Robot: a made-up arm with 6 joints. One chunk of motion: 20 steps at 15 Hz.
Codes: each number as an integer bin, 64 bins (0 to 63) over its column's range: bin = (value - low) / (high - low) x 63, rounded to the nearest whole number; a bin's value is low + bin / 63 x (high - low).
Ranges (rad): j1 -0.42..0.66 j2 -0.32..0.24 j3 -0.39..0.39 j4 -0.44..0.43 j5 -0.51..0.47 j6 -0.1..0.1
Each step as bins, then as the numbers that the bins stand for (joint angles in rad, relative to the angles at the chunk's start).
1 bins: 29 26 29 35 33 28
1 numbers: 0.0771 -0.0889 -0.0310 0.0433 0.0033 -0.0111
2 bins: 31 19 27 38 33 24
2 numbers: 0.1114 -0.1511 -0.0557 0.0848 0.0033 -0.0238
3 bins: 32 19 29 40 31 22
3 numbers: 0.1286 -0.1511 -0.0310 0.1124 -0.0278 -0.0302
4 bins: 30 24 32 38 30 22
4 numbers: 0.0943 -0.1067 0.0062 0.0848 -0.0433 -0.0302
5 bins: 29 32 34 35 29 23
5 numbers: 0.0771 -0.0356 0.0310 0.0433 -0.0589 -0.0270
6 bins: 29 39 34 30 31 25
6 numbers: 0.0771 0.0267 0.0310 -0.0257 -0.0278 -0.0206
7 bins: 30 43 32 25 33 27
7 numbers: 0.0943 0.0622 0.0062 -0.0948 0.0033 -0.0143
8 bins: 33 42 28 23 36 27
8 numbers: 0.1457 0.0533 -0.0433 -0.1224 0.0500 -0.0143
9 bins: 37 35 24 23 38 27
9 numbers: 0.2143 -0.0089 -0.0929 -0.1224 0.0811 -0.0143
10 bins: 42 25 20 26 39 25
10 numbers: 0.3000 -0.0978 -0.1424 -0.0810 0.0967 -0.0206
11 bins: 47 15 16 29 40 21
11 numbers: 0.3857 -0.1867 -0.1919 -0.0395 0.1122 -0.0333
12 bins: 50 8 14 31 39 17
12 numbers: 0.4371 -0.2489 -0.2167 -0.0119 0.0967 -0.0460
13 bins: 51 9 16 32 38 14
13 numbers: 0.4543 -0.2400 -0.1919 0.0019 0.0811 -0.0556
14 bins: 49 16 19 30 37 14
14 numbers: 0.4200 -0.1778 -0.1548 -0.0257 0.0656 -0.0556
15 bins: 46 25 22 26 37 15
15 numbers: 0.3686 -0.0978 -0.1176 -0.0810 0.0656 -0.0524
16 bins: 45 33 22 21 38 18
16 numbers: 0.3514 -0.0267 -0.1176 -0.1500 0.0811 -0.0429
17 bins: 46 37 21 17 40 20
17 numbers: 0.3686 0.0089 -0.1300 -0.2052 0.1122 -0.0365
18 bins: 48 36 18 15 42 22
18 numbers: 0.4029 0.0000 -0.1671 -0.2329 0.1433 -0.0302
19 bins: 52 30 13 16 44 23
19 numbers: 0.4714 -0.0533 -0.2290 -0.2190 0.1744 -0.0270
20 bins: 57 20 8 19 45 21
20 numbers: 0.5571 -0.1422 -0.2910 -0.1776 0.1900 -0.0333
